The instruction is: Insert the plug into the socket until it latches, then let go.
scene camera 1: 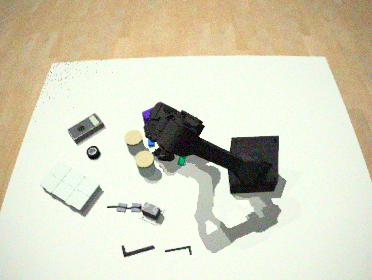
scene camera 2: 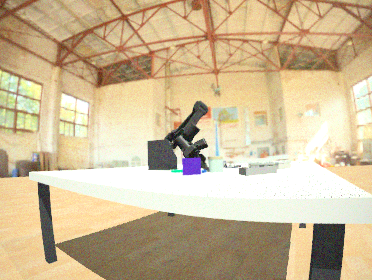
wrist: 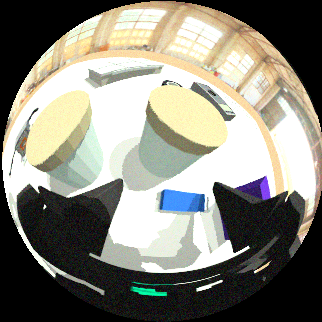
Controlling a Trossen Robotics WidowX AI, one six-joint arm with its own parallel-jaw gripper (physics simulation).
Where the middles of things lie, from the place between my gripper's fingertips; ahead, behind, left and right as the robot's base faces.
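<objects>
My gripper is 10 mm above the blue plug [wrist: 170,199], 10 mm past it and 30 mm to the left of it. I also see the white tray [wrist: 110,71], which is 260 mm ahead of my hand and 170 mm to the left of it.
</objects>
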